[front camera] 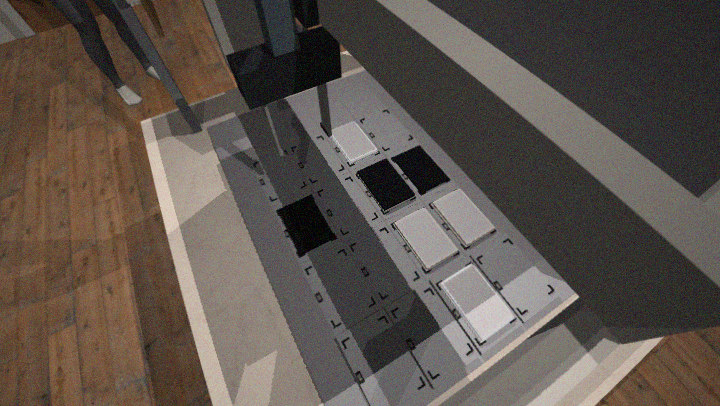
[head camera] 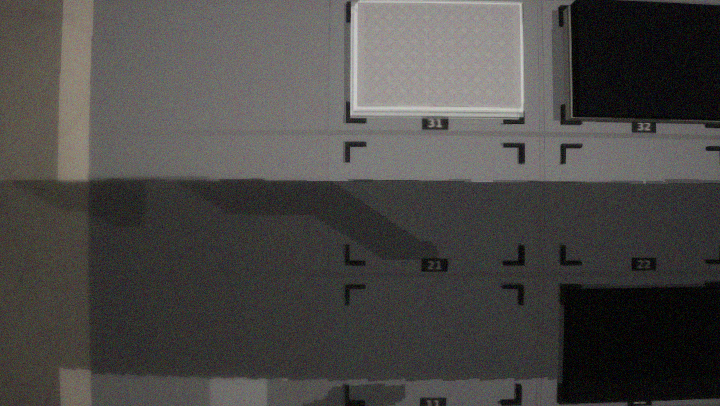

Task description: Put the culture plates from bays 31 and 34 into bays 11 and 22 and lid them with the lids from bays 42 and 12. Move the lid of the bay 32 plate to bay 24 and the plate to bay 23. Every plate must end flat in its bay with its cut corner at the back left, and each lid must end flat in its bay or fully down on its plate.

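Places are measured from the robot's base along level axes (x left, y back, z up), in metres.
Pixels of known places: gripper, between the fingertips: (front camera: 303, 140); robot's base, origin of its link: (front camera: 254, 164) (head camera: 349, 400).
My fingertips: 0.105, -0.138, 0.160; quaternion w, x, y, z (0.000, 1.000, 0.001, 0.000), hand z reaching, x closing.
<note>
Ahead of a thing's pixels: the offset from my fingertips to its top centre, as dx, dy, dz. "spot": to the spot under its first point.
The gripper (front camera: 305, 143) is open and empty, its two jaws hanging near bays 31 and 21 in the front view; its jaws do not show in the head view. The bay 31 plate @(+0.152, +0.074, -0.146) (front camera: 355, 141) (head camera: 437, 58) lies flat in its bay, pale and unlidded. The black-topped bay 32 plate @(+0.152, -0.090, -0.143) (front camera: 385, 185) (head camera: 647, 60) lies in bay 32. The black lid in bay 42 @(spot: +0.255, -0.095, -0.152) (front camera: 420, 169) lies flat beside it. The other black lid @(-0.062, -0.090, -0.152) (front camera: 306, 225) (head camera: 640, 342) lies in bay 12. The pale bay 34 plate @(+0.152, -0.418, -0.131) (front camera: 476, 302) lies partly in shadow.
Pale-topped plates lie in bay 33 @(spot: +0.150, -0.260, -0.146) (front camera: 426, 238) and bay 43 @(spot: +0.255, -0.260, -0.146) (front camera: 463, 217), close to the bay 32 and bay 34 plates. A dark wall runs along the deck's right side in the front view. Slanting dark legs stand past the deck's far left corner.
</note>
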